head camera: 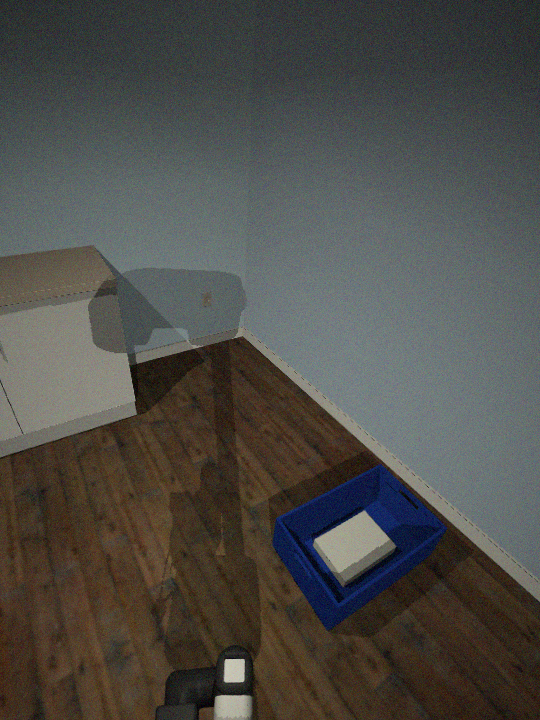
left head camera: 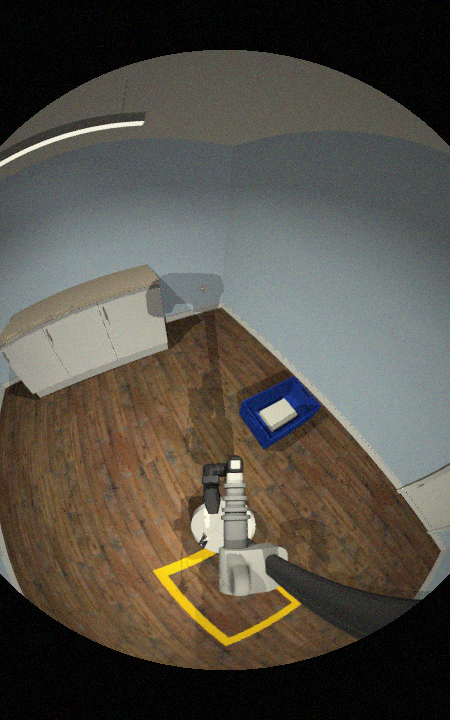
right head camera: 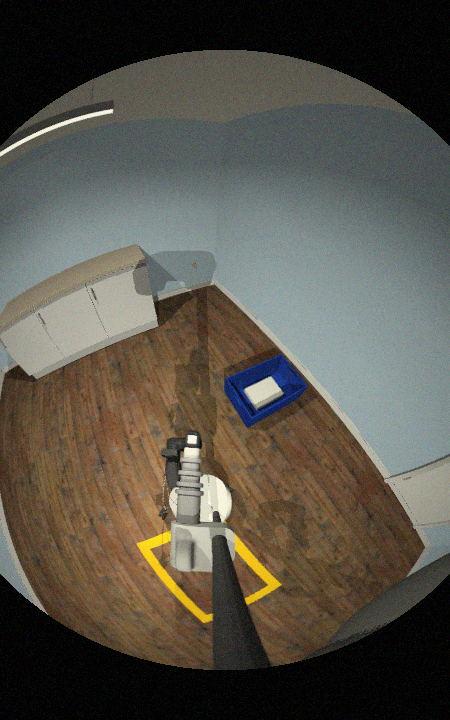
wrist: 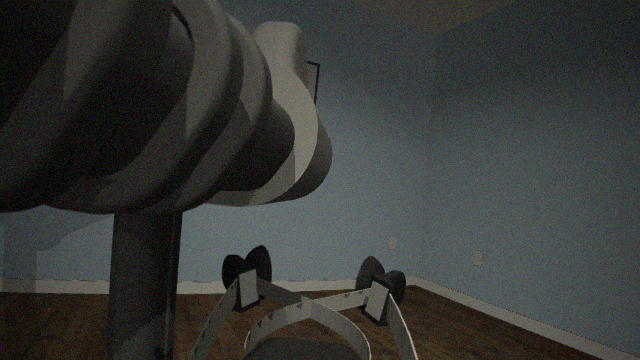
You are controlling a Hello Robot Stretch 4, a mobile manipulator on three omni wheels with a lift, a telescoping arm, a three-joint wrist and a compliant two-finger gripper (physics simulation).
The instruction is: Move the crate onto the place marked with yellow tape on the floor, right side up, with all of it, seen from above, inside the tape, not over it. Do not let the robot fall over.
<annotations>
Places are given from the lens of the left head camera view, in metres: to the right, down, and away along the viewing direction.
blue crate [left head camera: 290, 389]: 0.67, 0.30, 1.86
yellow tape square [left head camera: 162, 572]: -0.43, 1.47, 0.69
white cabinet [left head camera: 105, 322]: -1.11, -0.34, 1.55
The marked spots on the white cabinet and the yellow tape square are 2.12 m apart.
</annotations>
